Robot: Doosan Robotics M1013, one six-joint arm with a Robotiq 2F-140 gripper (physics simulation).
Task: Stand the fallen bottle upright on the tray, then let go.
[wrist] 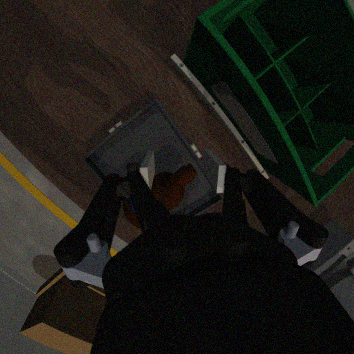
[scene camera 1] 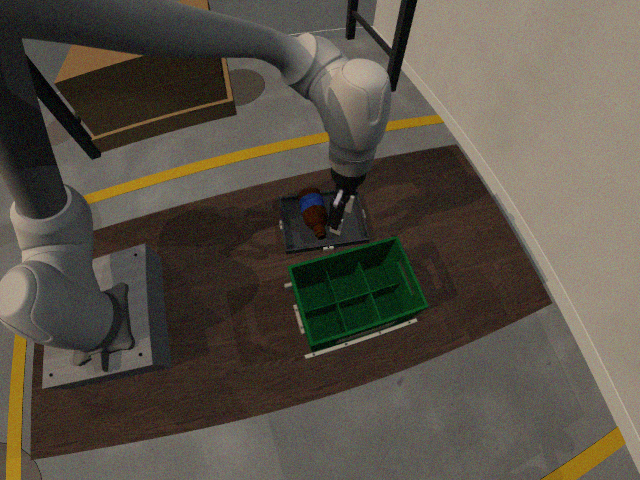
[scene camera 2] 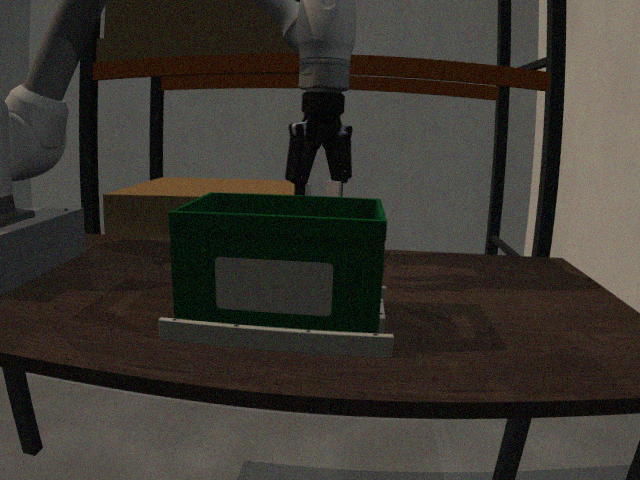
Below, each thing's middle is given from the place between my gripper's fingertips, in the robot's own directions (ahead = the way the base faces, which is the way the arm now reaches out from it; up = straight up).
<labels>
Now: hand 40 mm past the brown bottle [wrist: 168, 187], 80 mm to the right of it and 70 mm above it.
</labels>
